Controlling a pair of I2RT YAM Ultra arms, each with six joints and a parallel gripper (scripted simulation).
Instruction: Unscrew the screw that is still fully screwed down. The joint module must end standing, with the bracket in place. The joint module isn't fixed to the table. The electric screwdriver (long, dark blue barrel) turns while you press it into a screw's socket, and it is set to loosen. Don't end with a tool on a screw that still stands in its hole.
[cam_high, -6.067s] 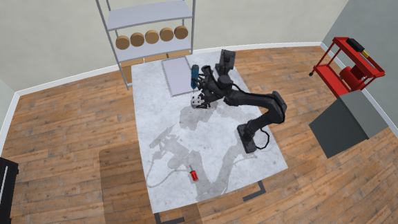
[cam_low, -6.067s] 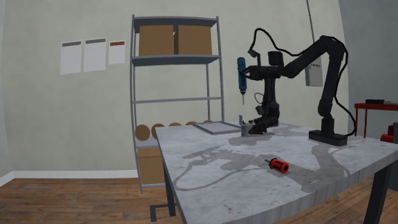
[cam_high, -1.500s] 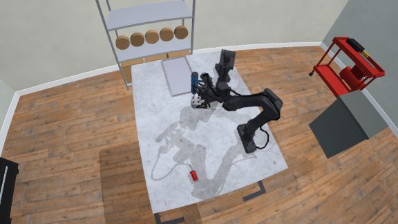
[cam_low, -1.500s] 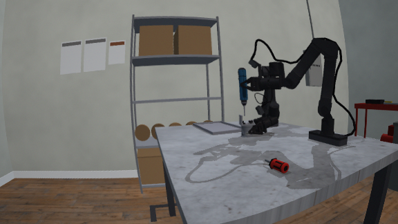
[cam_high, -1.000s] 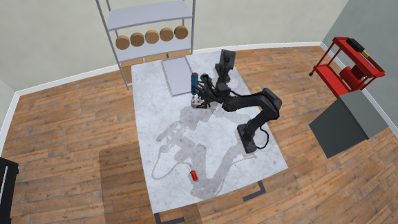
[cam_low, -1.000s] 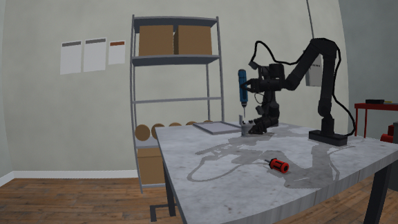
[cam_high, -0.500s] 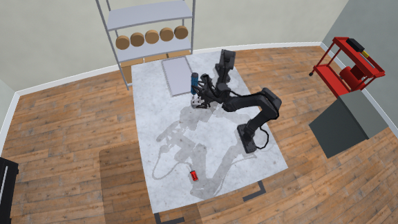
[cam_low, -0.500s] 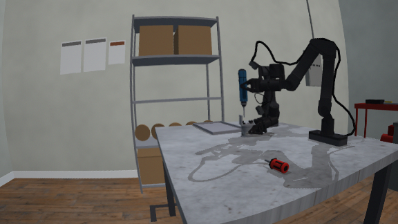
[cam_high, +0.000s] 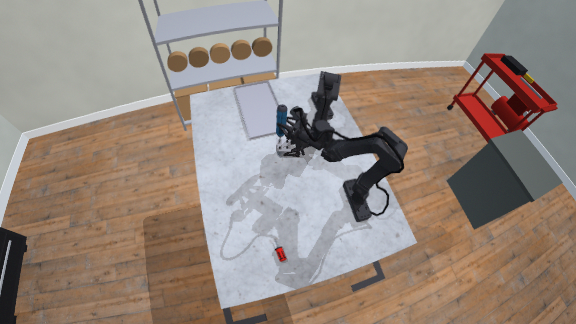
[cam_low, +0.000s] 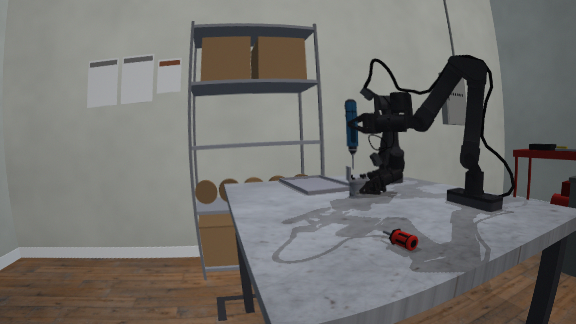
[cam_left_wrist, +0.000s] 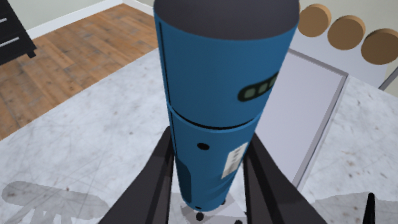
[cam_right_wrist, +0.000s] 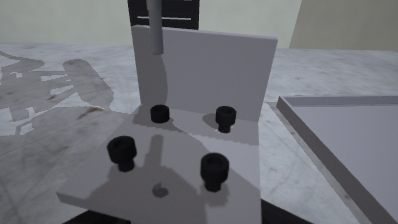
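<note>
Now: the joint module right at my right hand. From my right hand the other things lie so: screw: 4 cm above, 2 cm ahead, 1 cm to the left; then grey bracket: 5 cm above; then bit: 10 cm above, 2 cm ahead, 1 cm to the left.
</note>
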